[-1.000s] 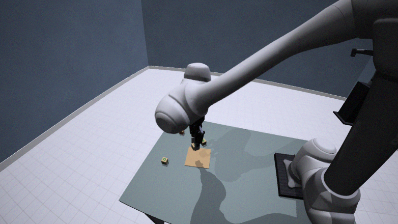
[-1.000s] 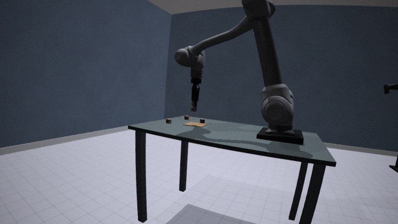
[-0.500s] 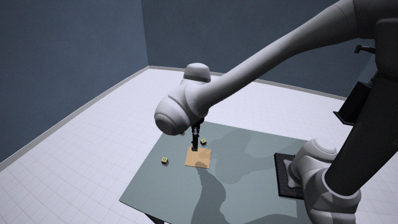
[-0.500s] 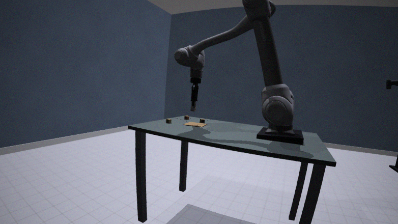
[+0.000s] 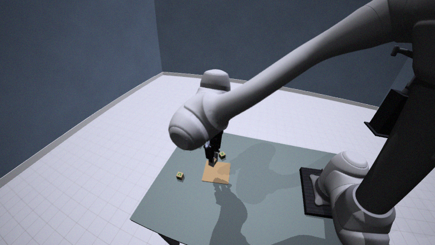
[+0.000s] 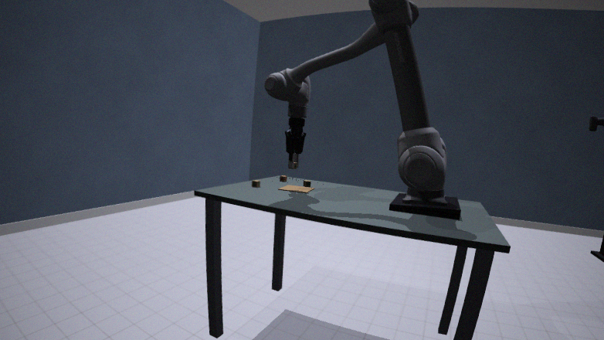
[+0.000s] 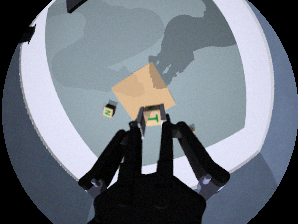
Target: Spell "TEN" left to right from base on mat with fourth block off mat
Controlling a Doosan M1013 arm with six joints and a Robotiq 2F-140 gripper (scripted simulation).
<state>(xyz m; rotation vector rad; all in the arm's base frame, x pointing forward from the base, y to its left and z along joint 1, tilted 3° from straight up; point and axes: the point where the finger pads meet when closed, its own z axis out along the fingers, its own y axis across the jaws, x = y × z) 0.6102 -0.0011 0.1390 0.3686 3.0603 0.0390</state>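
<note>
The tan mat lies 140 mm below my hand, 30 mm to the right of it and 10 mm behind it. From my hand the other things lie so: block (20 mm below).
</note>
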